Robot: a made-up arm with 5 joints. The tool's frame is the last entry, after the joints.
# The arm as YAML. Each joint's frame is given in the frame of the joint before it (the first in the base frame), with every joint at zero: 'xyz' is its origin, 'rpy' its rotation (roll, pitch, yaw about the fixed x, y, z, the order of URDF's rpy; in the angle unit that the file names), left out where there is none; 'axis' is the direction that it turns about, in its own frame. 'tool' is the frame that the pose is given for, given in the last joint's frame.
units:
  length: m
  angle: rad
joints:
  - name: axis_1
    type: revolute
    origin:
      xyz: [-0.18, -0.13, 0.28]
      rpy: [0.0, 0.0, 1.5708]
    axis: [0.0, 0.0, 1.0]
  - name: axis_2
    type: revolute
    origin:
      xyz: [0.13, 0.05, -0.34]
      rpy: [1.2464, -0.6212, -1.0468]
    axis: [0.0, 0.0, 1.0]
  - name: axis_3
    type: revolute
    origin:
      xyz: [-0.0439, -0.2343, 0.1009]
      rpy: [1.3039, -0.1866, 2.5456]
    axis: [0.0, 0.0, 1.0]
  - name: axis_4
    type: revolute
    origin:
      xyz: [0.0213, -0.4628, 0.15]
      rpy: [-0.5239, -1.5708, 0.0]
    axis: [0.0, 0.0, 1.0]
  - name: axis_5
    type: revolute
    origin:
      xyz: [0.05, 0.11, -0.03]
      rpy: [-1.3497, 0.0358, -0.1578]
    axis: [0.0, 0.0, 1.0]
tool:
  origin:
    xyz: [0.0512, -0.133, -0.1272]
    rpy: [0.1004, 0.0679, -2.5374]
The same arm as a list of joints. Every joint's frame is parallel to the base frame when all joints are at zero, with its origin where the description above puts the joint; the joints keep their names.
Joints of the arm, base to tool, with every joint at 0 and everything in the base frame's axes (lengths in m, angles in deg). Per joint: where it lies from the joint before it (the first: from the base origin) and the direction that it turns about. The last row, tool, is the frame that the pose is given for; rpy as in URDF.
axis_1: xyz -0.18 -0.13 0.28 axis 0 0 1
axis_2: xyz -0.05 0.13 -0.34 axis 0.313598 -0.913495 0.259198
axis_3: xyz 0.15 -0.11 -0.18 axis -0.0001 0 1
axis_4: xyz -0.25 0.39 0.15 axis 1 0.0001 0.0001
axis_5: xyz -0.03 -0.11 0.05 axis 0.219293 -0.962268 0.161095
tool: xyz 0.0999 0.16 0.0301 rpy 85.09 55.21 6.27

